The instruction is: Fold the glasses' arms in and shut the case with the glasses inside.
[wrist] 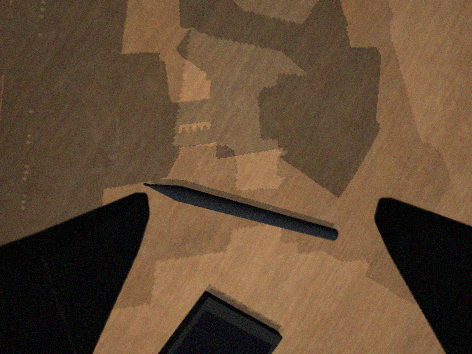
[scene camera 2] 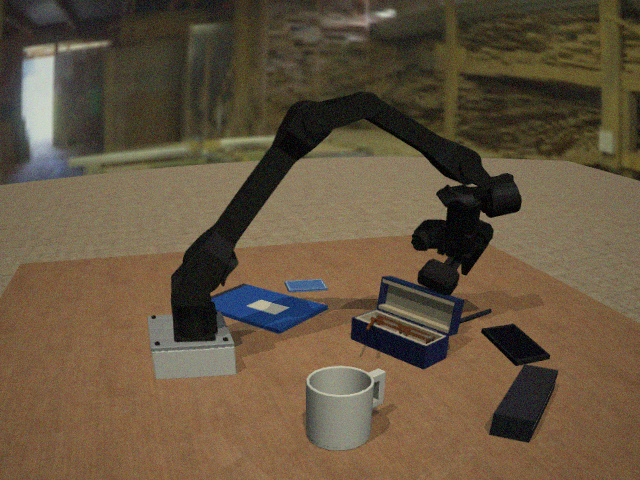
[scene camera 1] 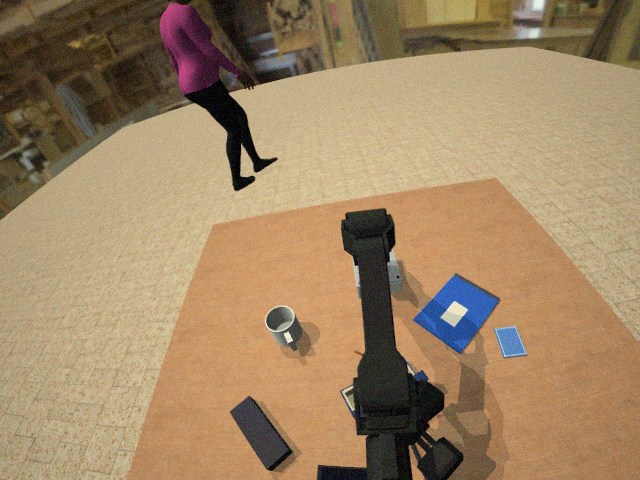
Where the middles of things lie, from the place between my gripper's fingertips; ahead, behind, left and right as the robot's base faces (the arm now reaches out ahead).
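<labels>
From my hand, the dark pen (wrist: 182,194) is 30 mm ahead and 60 mm below. There's a mug (scene camera 2: 339,399) that sits 280 mm behind my hand, 310 mm to the right of it and 20 mm below it, and a small blue card (scene camera 1: 511,345) that's 210 mm behind my hand, 260 mm to the left of it and 60 mm below it.
</labels>
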